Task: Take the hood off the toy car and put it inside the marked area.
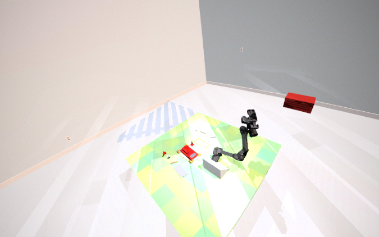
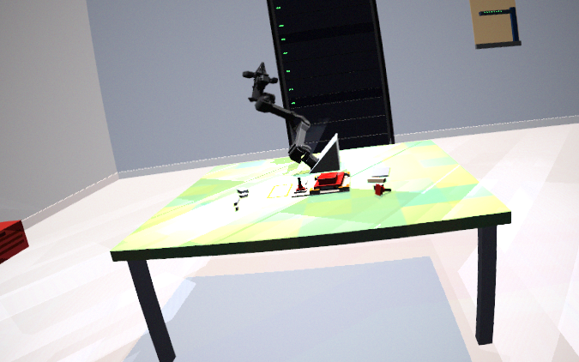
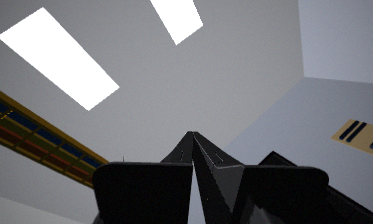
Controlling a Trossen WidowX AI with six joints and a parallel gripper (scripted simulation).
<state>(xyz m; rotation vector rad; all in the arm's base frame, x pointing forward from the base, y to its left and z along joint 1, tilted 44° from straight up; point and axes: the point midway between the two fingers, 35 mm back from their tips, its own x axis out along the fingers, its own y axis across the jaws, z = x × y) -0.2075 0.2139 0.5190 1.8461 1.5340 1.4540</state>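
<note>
My gripper tip is 600 mm short of the red hood, 530 mm above it and 240 mm to the right of it.
</note>
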